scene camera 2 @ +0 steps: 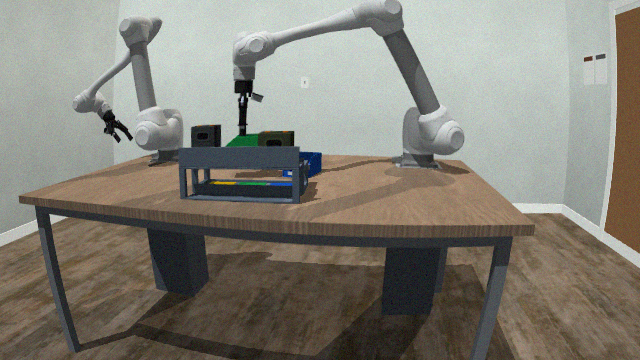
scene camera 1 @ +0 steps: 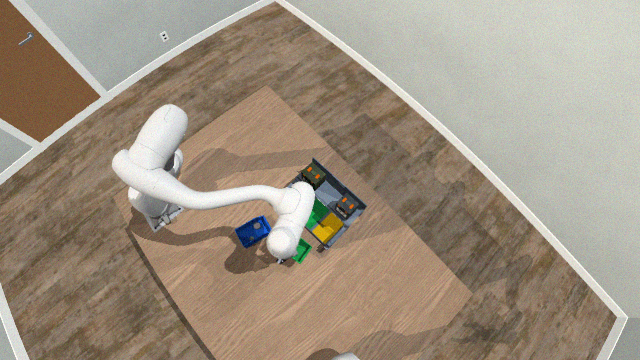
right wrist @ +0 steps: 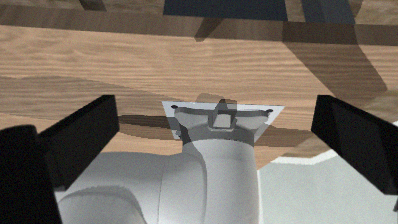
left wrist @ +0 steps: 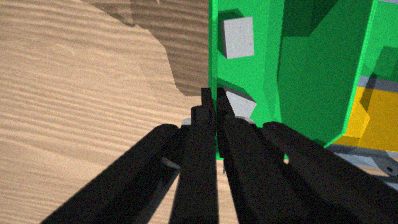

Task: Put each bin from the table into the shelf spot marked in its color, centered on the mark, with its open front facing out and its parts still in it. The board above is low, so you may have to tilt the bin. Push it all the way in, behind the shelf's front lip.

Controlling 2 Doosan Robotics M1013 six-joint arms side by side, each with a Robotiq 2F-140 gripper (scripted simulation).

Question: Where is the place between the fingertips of my left gripper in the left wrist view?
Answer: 212, 102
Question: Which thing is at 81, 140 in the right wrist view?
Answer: My right gripper.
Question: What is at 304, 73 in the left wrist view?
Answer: A green bin.
